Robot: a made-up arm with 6 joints.
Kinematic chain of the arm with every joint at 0, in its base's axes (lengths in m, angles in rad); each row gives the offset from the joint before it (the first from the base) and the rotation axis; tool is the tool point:
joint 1: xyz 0 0 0.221 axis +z
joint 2: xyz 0 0 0 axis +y
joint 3: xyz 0 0 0.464 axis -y
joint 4: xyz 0 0 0 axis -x
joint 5: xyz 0.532 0 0 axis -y
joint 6: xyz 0 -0.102 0 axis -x
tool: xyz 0 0 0
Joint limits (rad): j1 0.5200..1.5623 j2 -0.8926..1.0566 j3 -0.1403..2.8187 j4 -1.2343..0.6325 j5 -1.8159..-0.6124 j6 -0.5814..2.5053
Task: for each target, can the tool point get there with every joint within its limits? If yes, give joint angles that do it. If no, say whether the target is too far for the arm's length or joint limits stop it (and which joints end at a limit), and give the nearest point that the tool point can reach.
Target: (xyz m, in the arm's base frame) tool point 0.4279 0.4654 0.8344
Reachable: yes | joints 0.9079 0.2538 0.7279 -1.0483 -0.7524 -0.2919
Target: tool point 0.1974 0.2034 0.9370
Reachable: yes | joints 1.1031 -0.3987 0.2775 -0.5942 -1.2743 1.2816
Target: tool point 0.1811 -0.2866 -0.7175
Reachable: no: joint limits stop it (at a limit: joint 1, joint 2, joint 3) | nearest point 0.4635 0.2190 -0.0803 | short by 0.861 m
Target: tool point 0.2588 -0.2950 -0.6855
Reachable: no: joint limits stop it (at a limit: joint 1, joint 2, joint 3) | nearest point 0.4705 0.2139 -0.0789 | short by 0.820 m
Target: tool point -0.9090 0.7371 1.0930
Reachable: no: too far | nearest point 0.0392 0.6442 0.9916 | short by 0.958 m
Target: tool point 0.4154 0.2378 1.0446
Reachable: yes | joints 0.6534 0.1751 1.0738 -0.8966 -1.1710 -0.3051
